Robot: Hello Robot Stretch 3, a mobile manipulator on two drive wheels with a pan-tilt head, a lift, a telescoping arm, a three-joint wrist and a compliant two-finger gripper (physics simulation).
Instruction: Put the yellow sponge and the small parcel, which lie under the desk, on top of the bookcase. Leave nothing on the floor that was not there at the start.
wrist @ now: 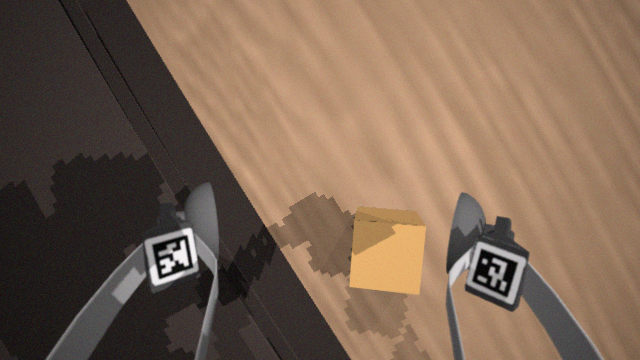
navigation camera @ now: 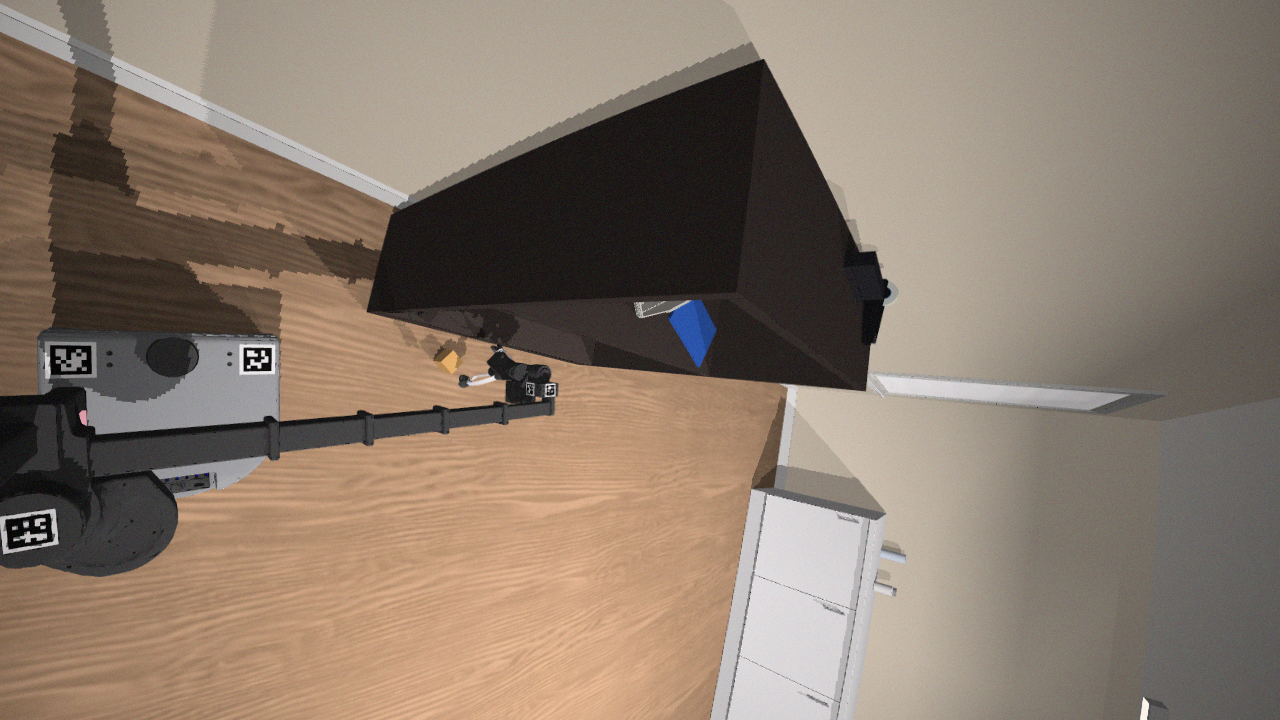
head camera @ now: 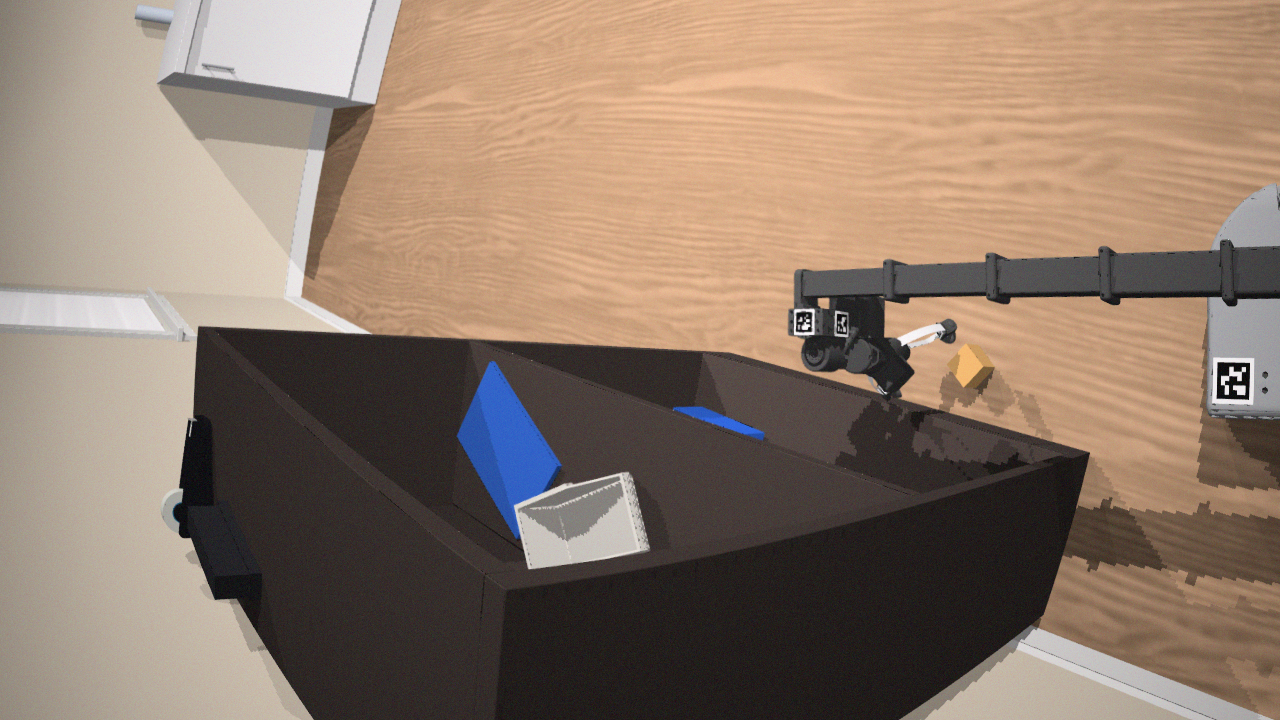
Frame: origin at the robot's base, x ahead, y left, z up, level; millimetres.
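Where they show: gripper, fingertip midpoint: (wrist: 332,215) (navigation camera: 478,365) (head camera: 923,360); robot's base at its link origin: (navigation camera: 173,354).
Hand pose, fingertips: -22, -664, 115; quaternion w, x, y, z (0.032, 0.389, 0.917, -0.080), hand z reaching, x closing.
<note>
Each offset is from my fingertips to the top centre of the thing, as dx, dy, dz. "pt": to the spot under its first point.
An orange-yellow block {+5, +52, -58} (head camera: 971,366) (navigation camera: 448,360) (wrist: 387,257) lies on the floor beside the foot of the dark brown bookcase (head camera: 716,617) (navigation camera: 572,214) (wrist: 175,115). I cannot tell whether it is the sponge or the parcel. My gripper (head camera: 917,361) (navigation camera: 481,364) (wrist: 332,215) is open with nothing held. In the wrist view the block shows between the two fingers, nearer the right one, apart from both. The left finger shows over the bookcase. The height above the block is unclear. The desk does not show.
Blue panels {+144, -380, +506} (head camera: 505,447) (navigation camera: 693,331) and a white box {pt +224, -186, +510} (head camera: 586,528) are inside the bookcase. A black object {+235, -258, +1000} (head camera: 223,550) (navigation camera: 865,275) is at its top end. A white cabinet (head camera: 277,44) (navigation camera: 801,608) stands by the wall. My extended arm (head camera: 1047,274) (navigation camera: 402,425) runs alongside the bookcase's open front.
</note>
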